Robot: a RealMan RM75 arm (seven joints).
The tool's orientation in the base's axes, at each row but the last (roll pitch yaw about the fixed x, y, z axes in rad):
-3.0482 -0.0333 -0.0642
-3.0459 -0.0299 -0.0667
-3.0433 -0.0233 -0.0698
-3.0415 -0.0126 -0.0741
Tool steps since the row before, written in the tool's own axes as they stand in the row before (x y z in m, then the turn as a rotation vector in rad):
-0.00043 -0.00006 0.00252 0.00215 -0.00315 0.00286
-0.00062 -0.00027 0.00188 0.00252 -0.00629 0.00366
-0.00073 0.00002 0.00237 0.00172 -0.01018 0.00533
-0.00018 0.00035 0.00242 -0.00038 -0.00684 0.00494
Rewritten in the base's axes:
-0.00033 0.00032 -0.00252 0.00245 0.00325 -0.00248
-0.00053 0.00049 -0.00186 0.00304 0.00642 -0.00297
-0.00066 0.00026 -0.00238 0.00256 0.01050 -0.00426
-0.00016 -0.00010 -0.00244 0.00021 0.00730 -0.00424

